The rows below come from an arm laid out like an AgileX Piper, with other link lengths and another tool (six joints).
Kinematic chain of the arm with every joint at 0, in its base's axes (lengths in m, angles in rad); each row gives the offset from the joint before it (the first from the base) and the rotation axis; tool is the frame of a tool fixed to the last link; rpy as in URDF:
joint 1: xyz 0 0 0.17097 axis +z
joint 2: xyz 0 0 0 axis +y
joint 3: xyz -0.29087 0 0.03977 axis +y
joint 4: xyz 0.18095 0 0.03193 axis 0.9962 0 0.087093
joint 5: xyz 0 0 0 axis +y
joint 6: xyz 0.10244 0 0.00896 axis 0.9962 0 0.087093
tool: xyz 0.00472 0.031 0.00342 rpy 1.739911 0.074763 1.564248
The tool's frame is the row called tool.
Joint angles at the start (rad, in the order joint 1, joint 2, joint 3, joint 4, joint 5, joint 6):
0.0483 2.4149 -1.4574 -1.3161 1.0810 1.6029
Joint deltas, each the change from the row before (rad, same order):
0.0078 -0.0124 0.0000 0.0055 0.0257 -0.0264
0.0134 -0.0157 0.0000 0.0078 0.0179 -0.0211
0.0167 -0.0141 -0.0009 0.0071 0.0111 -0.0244
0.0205 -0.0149 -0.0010 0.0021 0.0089 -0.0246
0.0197 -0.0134 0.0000 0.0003 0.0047 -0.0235
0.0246 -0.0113 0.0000 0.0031 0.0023 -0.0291
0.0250 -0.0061 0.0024 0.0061 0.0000 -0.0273
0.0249 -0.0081 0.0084 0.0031 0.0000 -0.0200
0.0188 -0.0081 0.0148 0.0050 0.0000 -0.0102
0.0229 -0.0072 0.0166 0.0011 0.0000 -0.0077
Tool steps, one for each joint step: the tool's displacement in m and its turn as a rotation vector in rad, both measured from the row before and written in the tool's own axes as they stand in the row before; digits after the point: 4 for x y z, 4 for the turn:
-0.0037 0.0005 -0.0047 -0.0043 -0.0217 -0.0120
-0.0025 0.0004 -0.0075 -0.0072 -0.0083 -0.0087
-0.0008 -0.0003 -0.0084 -0.0100 -0.0015 -0.0165
-0.0001 -0.0003 -0.0100 -0.0175 0.0016 -0.0206
0.0005 -0.0005 -0.0094 -0.0181 0.0039 -0.0226
0.0023 -0.0018 -0.0105 -0.0185 0.0064 -0.0321
0.0041 -0.0034 -0.0091 -0.0135 0.0066 -0.0362
0.0035 -0.0039 -0.0089 -0.0146 0.0056 -0.0332
0.0023 -0.0045 -0.0061 -0.0059 0.0035 -0.0246
0.0034 -0.0051 -0.0070 -0.0113 0.0031 -0.0281

